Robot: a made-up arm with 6 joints. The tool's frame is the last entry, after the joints.
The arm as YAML. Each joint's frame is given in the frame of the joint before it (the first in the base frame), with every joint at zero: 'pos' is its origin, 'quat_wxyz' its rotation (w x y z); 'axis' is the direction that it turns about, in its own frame. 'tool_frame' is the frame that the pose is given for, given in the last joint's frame.
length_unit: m
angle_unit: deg
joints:
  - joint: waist
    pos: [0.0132, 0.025, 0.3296]
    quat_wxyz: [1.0, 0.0, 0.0, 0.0]
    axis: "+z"
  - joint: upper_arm
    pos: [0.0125, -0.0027, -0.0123]
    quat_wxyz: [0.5, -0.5, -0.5, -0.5]
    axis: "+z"
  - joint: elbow
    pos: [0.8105, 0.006, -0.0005]
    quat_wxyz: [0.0, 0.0, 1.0, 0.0]
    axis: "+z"
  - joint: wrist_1
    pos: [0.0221, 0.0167, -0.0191]
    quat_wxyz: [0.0, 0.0, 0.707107, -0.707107]
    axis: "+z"
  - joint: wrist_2
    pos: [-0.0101, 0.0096, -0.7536]
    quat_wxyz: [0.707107, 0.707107, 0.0, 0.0]
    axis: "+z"
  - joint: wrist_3
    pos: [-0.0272, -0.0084, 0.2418]
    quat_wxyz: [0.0, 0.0, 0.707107, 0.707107]
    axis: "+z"
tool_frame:
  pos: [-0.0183, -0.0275, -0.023]
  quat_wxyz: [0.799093, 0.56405, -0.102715, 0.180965]
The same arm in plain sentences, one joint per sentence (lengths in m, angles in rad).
The arm has six revolute joints in a row. What follows holds with every joint at zero, and every direction is one of the base frame's. The first joint is mounted 0.0132 m along +x and 0.025 m along +y and 0.3296 m along +z from the base frame's origin and turns about +z. The second joint is mounted 0.0125 m along +x and 0.0027 m along -y and 0.0123 m along -z from the first joint and turns about +y. The third joint is mounted 0.006 m along +x and 0.0005 m along -y and 0.8105 m along +z from the second joint and turns about -y. The fourth joint is mounted 0.0167 m along +x and 0.0191 m along +y and 0.0221 m along -z from the third joint and turns about -x. The fifth joint is mounted 0.7536 m along +x and 0.0096 m along +y and 0.0101 m along -z from the fourth joint and turns about -y. The sixth joint is mounted 0.0084 m along +x and 0.2418 m along -y and 0.0272 m along -z from the fifth joint and turns about -x. The tool frame, which is the frame that the pose is given for, is mounted 0.023 m along +x and 0.0275 m along +y and 0.0183 m along +z from the sixth joint; its axes are the base frame's turned by roll 1.6692, pitch 1.1516 and yaw -2.7017 rad (as in URDF: about the fixed x, then y, then z).
